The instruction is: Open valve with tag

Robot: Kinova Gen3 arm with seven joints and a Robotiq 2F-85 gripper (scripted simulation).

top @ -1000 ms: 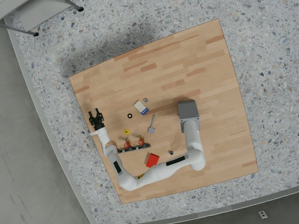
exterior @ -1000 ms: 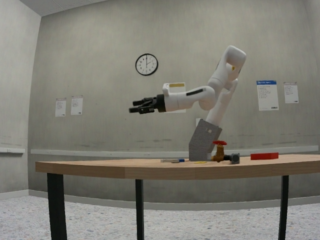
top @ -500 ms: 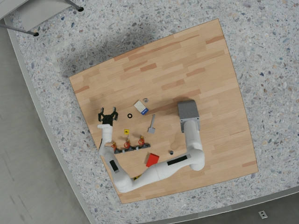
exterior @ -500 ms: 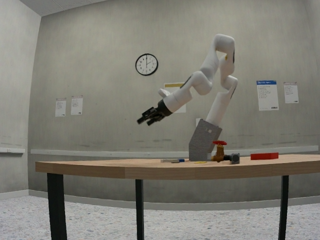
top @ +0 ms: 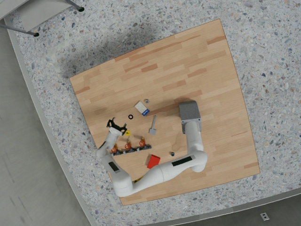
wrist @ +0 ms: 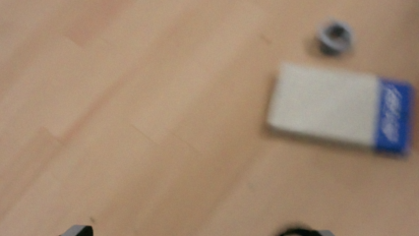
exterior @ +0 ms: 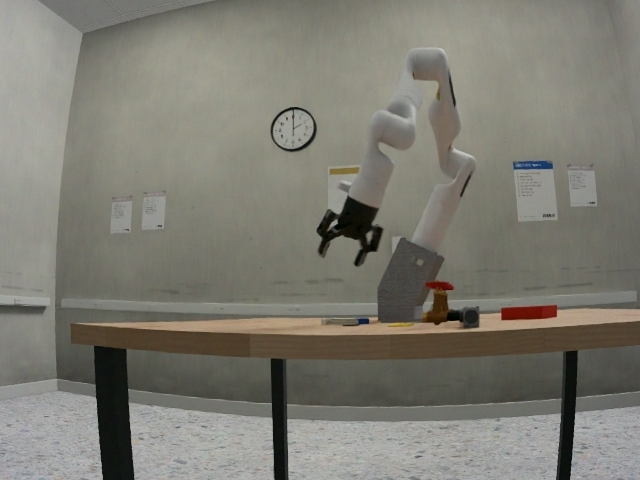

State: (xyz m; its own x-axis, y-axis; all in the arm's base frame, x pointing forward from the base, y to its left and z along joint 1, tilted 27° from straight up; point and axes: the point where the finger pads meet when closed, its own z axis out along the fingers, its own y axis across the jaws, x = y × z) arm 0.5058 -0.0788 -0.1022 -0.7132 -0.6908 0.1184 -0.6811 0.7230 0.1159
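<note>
My gripper is now 150 mm above the yellow tag, 140 mm to the right of it and 10 mm short of it. The rest, counted from my hand: small nut (210 mm behind, 140 mm below, 90 mm to the right); then grey scraper (210 mm behind, 150 mm below, 130 mm to the left); then blue box (150 mm behind, 140 mm below, 40 mm to the right).
</note>
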